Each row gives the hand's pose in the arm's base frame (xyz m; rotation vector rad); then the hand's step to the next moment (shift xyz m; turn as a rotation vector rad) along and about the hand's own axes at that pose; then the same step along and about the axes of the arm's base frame.
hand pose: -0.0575 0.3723 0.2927 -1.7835 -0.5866 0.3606
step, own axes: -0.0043 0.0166 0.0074 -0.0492 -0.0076 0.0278
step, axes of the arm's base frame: -0.0040 0.0001 -0.0182 -0.0568 -0.0037 -0.0034
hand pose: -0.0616 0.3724 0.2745 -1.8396 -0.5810 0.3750
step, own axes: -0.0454 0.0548 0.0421 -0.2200 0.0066 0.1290
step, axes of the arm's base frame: -0.0482 -0.0067 -0.0669 -0.2480 -0.0234 -0.0549
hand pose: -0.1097 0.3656 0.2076 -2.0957 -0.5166 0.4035
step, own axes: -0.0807 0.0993 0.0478 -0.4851 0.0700 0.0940
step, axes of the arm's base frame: -0.0712 -0.0564 -0.1020 -0.4462 -0.2134 -0.0666
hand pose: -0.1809 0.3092 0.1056 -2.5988 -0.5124 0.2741
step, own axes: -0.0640 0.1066 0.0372 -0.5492 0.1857 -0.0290
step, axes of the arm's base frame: -0.0359 -0.0976 -0.0777 -0.4347 -0.3845 -0.0098
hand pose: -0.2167 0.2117 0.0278 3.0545 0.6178 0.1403
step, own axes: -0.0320 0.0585 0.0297 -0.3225 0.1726 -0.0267
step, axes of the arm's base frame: -0.0040 -0.0665 -0.0299 -0.2316 -0.2843 0.0064
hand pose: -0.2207 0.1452 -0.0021 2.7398 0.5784 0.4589
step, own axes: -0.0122 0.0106 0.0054 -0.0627 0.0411 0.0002
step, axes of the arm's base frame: -0.0050 -0.0157 -0.0041 -0.0405 -0.0631 -0.0010
